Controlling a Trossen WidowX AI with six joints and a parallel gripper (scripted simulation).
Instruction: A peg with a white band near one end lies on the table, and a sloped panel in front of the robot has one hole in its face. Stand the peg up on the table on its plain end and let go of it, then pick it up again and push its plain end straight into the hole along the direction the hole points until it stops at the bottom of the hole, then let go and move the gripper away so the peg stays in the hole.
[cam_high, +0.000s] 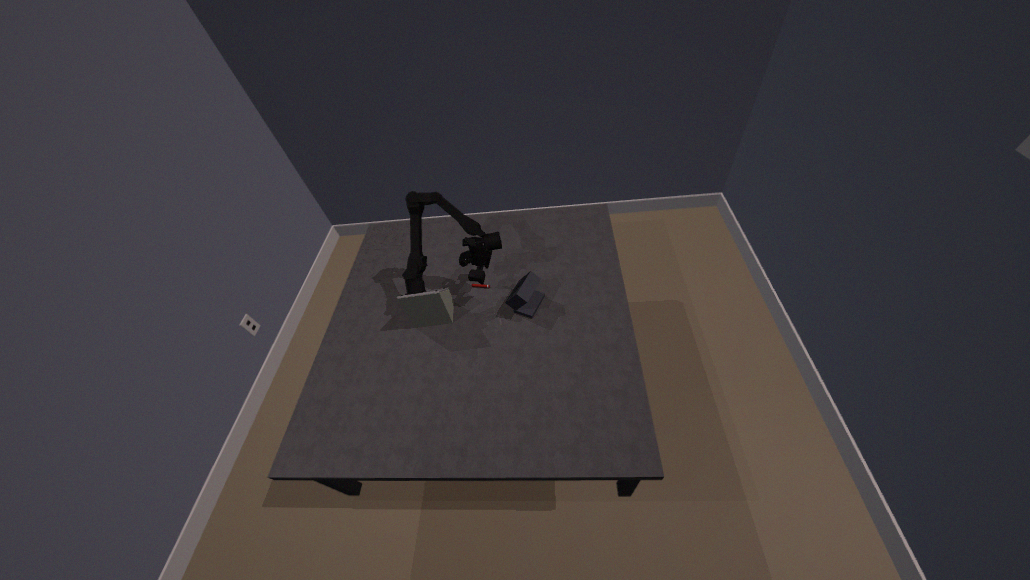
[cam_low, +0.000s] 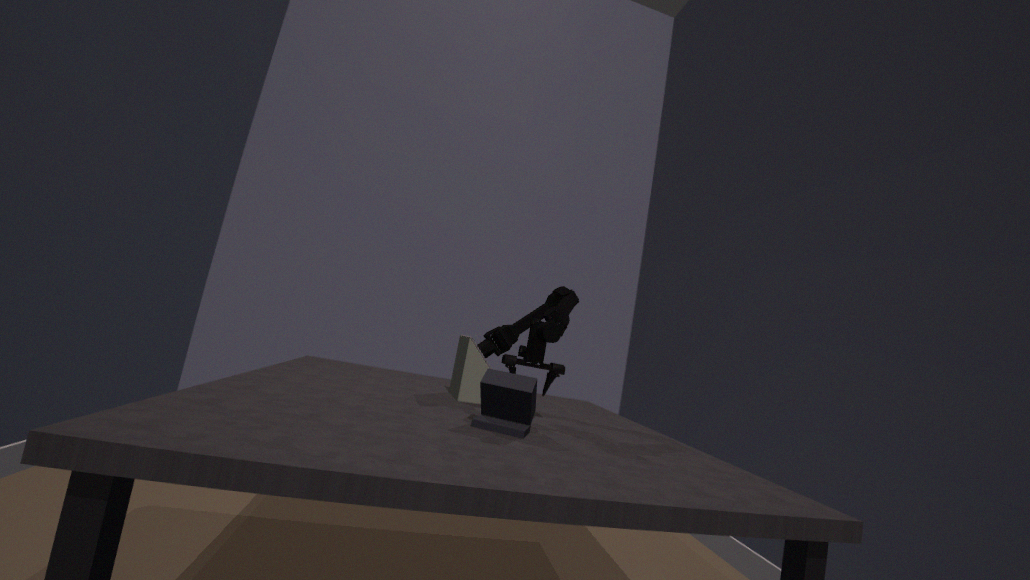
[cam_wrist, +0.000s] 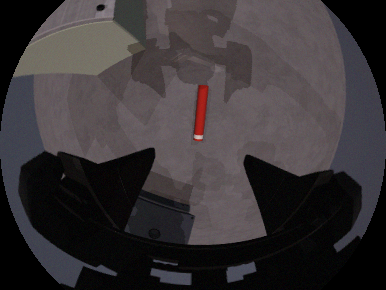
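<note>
My gripper tip is 70 mm above the red peg and 10 mm past it. From my gripper tip the other things lie so: panel (170 mm ahead, 100 mm to the right).
</note>
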